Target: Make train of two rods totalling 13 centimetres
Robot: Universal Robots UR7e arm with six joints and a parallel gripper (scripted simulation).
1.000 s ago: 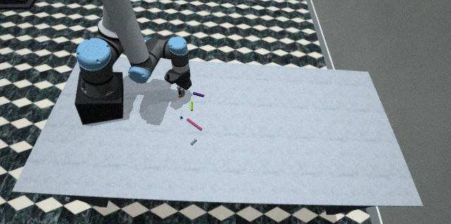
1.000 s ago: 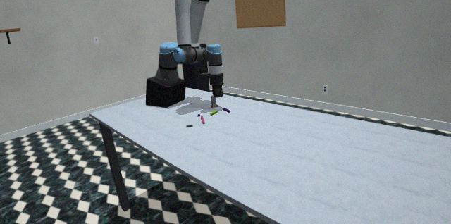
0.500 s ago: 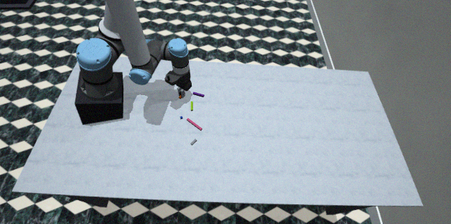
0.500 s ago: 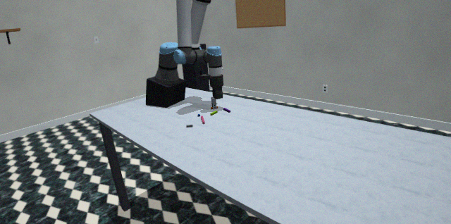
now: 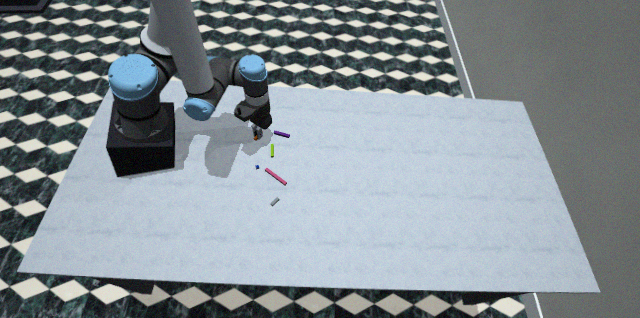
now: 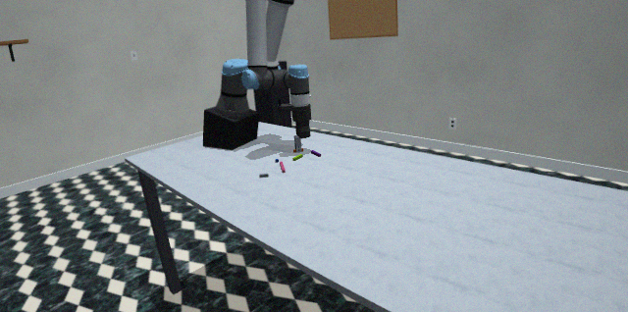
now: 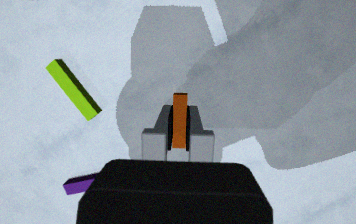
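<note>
Now: hand 1 cm above the orange rod. Also, from my hand: small blue rod: 13 cm to the right, 1 cm below; purple rod: 9 cm ahead, 1 cm to the left, 1 cm below; lime rod: 5 cm ahead, 6 cm to the right, 1 cm below.
</note>
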